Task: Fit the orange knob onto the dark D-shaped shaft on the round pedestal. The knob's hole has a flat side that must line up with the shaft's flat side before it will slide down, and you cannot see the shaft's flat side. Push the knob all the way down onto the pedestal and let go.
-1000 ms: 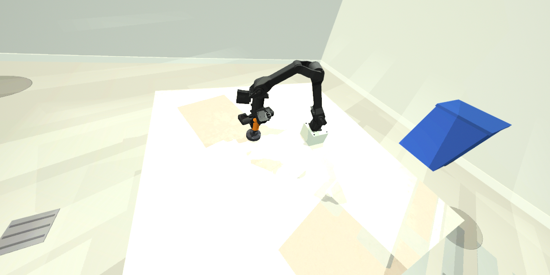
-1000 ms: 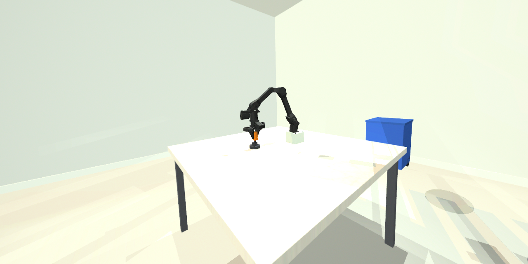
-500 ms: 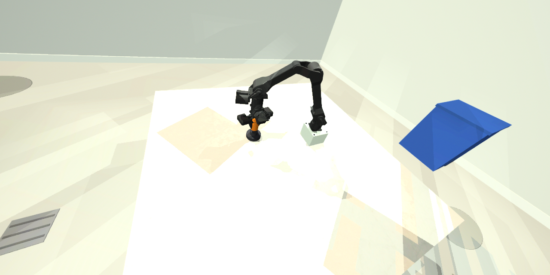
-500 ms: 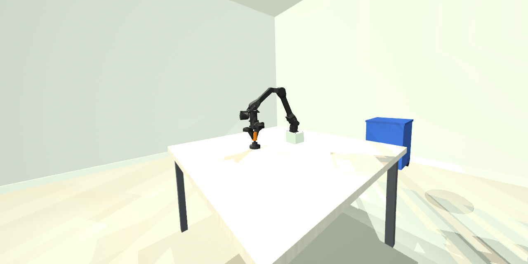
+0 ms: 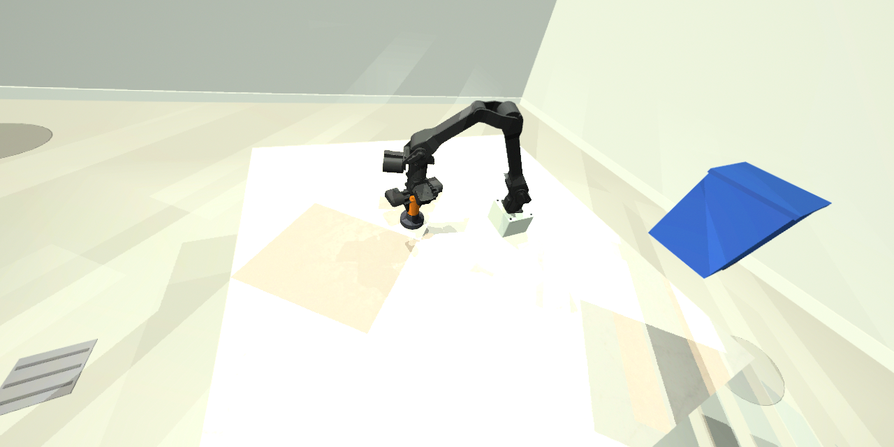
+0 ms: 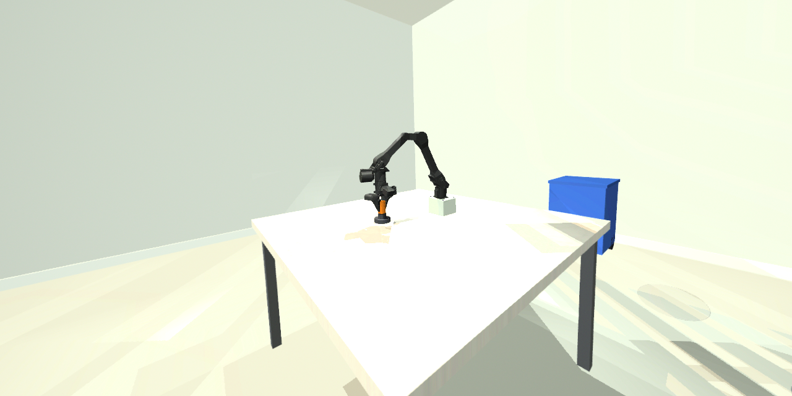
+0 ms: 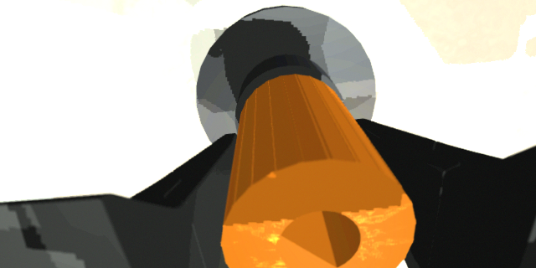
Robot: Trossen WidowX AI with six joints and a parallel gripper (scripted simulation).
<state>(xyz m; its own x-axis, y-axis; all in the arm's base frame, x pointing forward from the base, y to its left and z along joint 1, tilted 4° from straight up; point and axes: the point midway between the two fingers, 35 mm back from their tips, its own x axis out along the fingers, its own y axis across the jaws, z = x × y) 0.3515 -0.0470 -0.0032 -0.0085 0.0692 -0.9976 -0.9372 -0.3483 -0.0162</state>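
The orange knob is 20 mm above my gripper tip. From my gripper tip the other things lie so: round pedestal: 30 mm below.
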